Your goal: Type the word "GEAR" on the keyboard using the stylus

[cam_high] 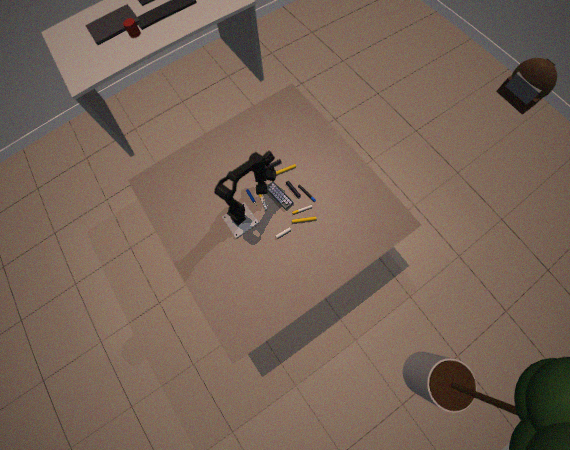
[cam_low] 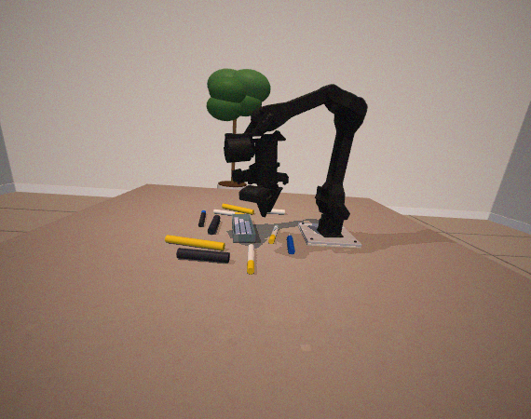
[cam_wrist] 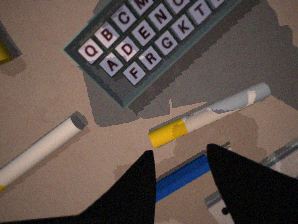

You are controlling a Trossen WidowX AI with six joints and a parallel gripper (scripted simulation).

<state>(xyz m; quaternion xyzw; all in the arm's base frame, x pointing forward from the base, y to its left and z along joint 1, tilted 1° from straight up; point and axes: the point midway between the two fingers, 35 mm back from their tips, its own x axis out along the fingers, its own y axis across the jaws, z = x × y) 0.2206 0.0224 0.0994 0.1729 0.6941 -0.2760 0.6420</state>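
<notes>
Right now the blue stylus is 7 cm below my gripper tip, 7 cm behind it and 1 cm to the left of it. Also, from my gripper tip: yellow rod: 19 cm ahead, 7 cm below, 3 cm to the left; then stylus tip: 8 cm behind, 7 cm below, 2 cm to the right.
</notes>
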